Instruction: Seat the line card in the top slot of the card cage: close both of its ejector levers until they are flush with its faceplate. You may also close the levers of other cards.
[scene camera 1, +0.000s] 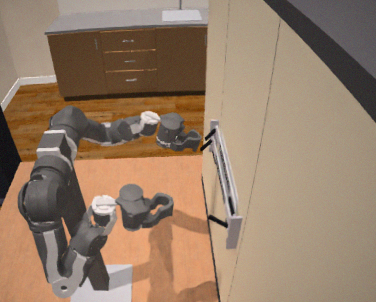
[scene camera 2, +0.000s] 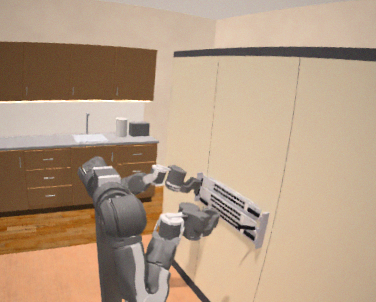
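Note:
The pale card cage (scene camera 1: 233, 236) (scene camera 2: 262, 231) is mounted on the tall cream panel. Its top card (scene camera 2: 229, 194) has a dark right-end lever (scene camera 2: 253, 211) that looks flush. At the cage's far end, two dark levers (scene camera 1: 210, 134) (scene camera 1: 206, 145) stick out; the upper seems to be the top card's. A near-end lever (scene camera 1: 218, 221) (scene camera 2: 246, 227) of a lower card also sticks out. My left gripper (scene camera 1: 197, 142) (scene camera 2: 195, 186) is shut and empty, close beside the far-end levers, and partly hides them in scene camera 2. My right gripper (scene camera 1: 170, 203) (scene camera 2: 214, 217) is shut and empty, apart from the cage.
The cream panel (scene camera 1: 300, 150) (scene camera 2: 250, 130) rises behind the cage. Brown kitchen cabinets (scene camera 1: 130, 60) (scene camera 2: 47, 175) stand at the back, with a grey worktop (scene camera 1: 110, 22) (scene camera 2: 30, 141). A pale base plate (scene camera 1: 120, 285) lies by the robot's pedestal.

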